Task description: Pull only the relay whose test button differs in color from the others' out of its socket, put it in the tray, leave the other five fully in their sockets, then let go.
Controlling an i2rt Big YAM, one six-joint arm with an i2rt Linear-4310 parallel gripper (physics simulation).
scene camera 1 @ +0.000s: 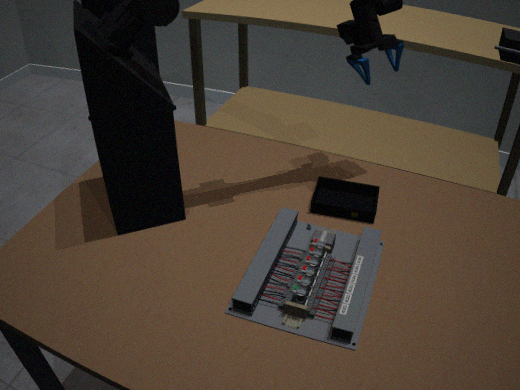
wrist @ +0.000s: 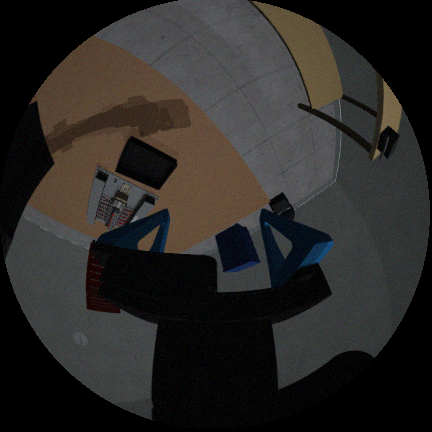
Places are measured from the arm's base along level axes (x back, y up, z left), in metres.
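Where they show: gripper, fingertip midpoint: point(scene camera 1: 382, 77) point(wrist: 214, 213); arm's base, link origin: point(scene camera 1: 105, 43).
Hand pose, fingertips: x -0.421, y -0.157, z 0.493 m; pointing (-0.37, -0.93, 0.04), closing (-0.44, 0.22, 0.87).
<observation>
Each offset is from my fingertips to the centre of the thing. "pt": to the spot under its first point.
The relay with the green test button @(dx -0.075, dy -0.245, dz -0.531 m) point(scene camera 1: 296, 288) sits in its socket at the near end of a row of six in scene camera 1. The other five relays @(dx -0.056, dy -0.245, dz -0.449 m) point(scene camera 1: 308, 259) have red buttons and stand in the row behind it. In the wrist view the row is small and the button colours cannot be told. The black tray @(pt dx -0.009, dy -0.277, dz -0.227 m) point(scene camera 1: 337, 212) point(wrist: 137, 179) lies beyond the panel's far edge, and I see no relay in it. My gripper point(scene camera 1: 383, 77) point(wrist: 214, 213) is open and empty, high above and beyond the tray, far from the relays.
The grey panel @(pt dx -0.139, dy -0.290, dz -0.552 m) point(scene camera 1: 320, 330) carries the sockets between two raised grey ducts @(dx +0.046, dy -0.270, dz -0.454 m) point(scene camera 1: 267, 260) @(dx -0.151, dy -0.270, dz -0.409 m) point(scene camera 1: 357, 285), with red and black wires on both sides of the row. A tall black column point(scene camera 1: 140, 150) stands at the table's left. A wooden shelf table point(scene camera 1: 300, 17) stands behind.
</observation>
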